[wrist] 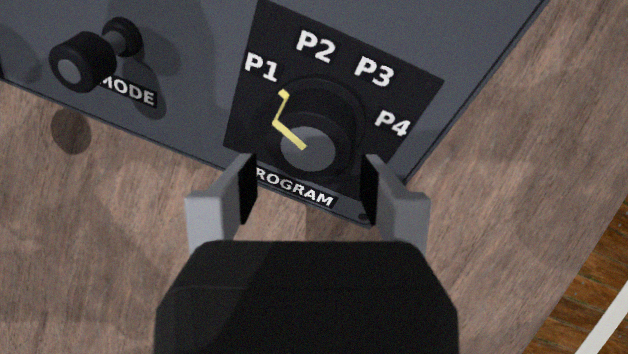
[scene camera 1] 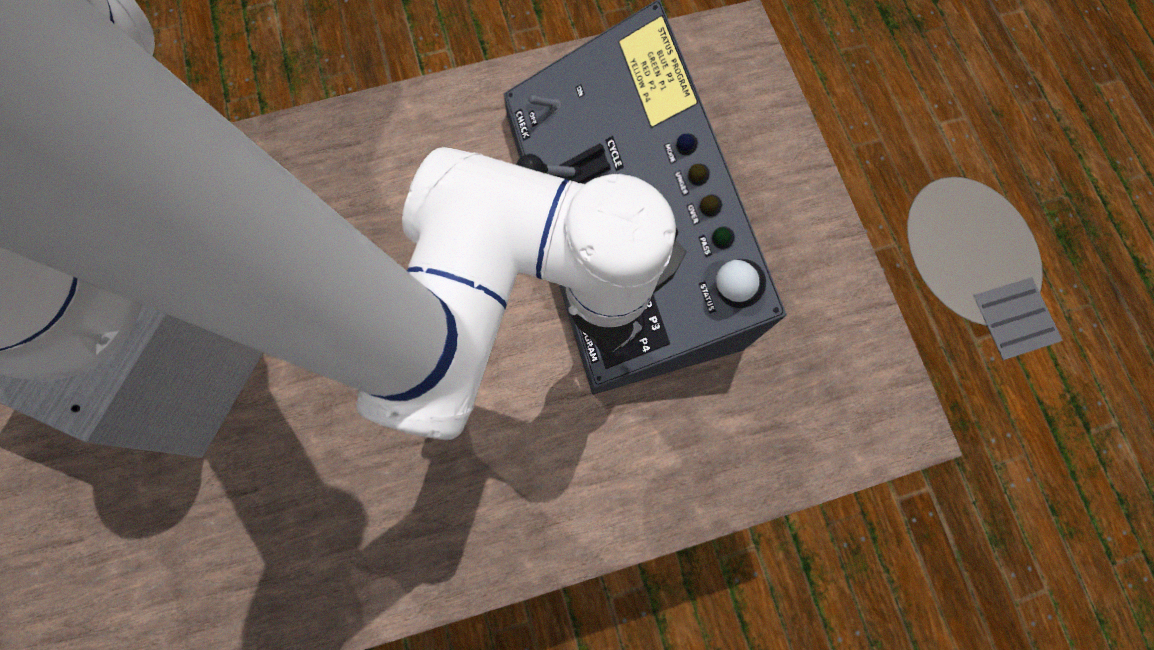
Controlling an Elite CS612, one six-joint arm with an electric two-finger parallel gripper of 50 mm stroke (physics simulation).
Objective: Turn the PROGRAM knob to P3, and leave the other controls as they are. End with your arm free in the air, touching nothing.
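Places are measured from the arm's base along level axes (x ahead, y left, z up), in metres.
Pixels of known places: gripper, fingertip midpoint: [wrist: 308,175]; arm's base at its link origin: [scene camera 1: 50,296].
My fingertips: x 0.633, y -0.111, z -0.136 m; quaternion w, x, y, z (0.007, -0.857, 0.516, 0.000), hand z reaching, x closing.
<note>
Ahead of a thing's pixels: the offset from my fingertips to its top centre. "spot": to the spot under its first point. Level surfaces: height alone.
The PROGRAM knob {0.009 m ahead, 0.006 m left, 0.003 m down} [wrist: 308,149] is round and dark with a grey cap, and its yellow pointer line is directed at the P1 label {spot: 0.034 m ahead, 0.047 m left, 0.029 m down} [wrist: 261,67]. The P3 label {spot: 0.060 m ahead, 0.005 m right, 0.018 m down} [wrist: 374,71] [scene camera 1: 654,322] is at the upper right of the knob in the wrist view. My gripper [wrist: 308,175] is open, with its two fingertips apart and nothing between them. In the wrist view the knob shows just beyond the fingertips, roughly centred between them; the height gap is hard to tell. In the scene view the wrist of the arm hides most of the knob and the gripper.
The grey control panel [scene camera 1: 637,149] stands on the table {0.135 m down} [scene camera 1: 839,387]. The MODE knob {0.004 m back, 0.125 m left, 0.006 m up} [wrist: 82,62] sticks out left of the PROGRAM plate in the wrist view. The CYCLE lever {0.029 m back, 0.243 m left, 0.008 m up} [scene camera 1: 561,170], the CHECK switch {0.029 m back, 0.364 m left, 0.003 m down} [scene camera 1: 545,104] and a white STATUS lamp {spot: 0.150 m ahead, 0.003 m left, 0.086 m up} [scene camera 1: 737,280] are also on the panel.
</note>
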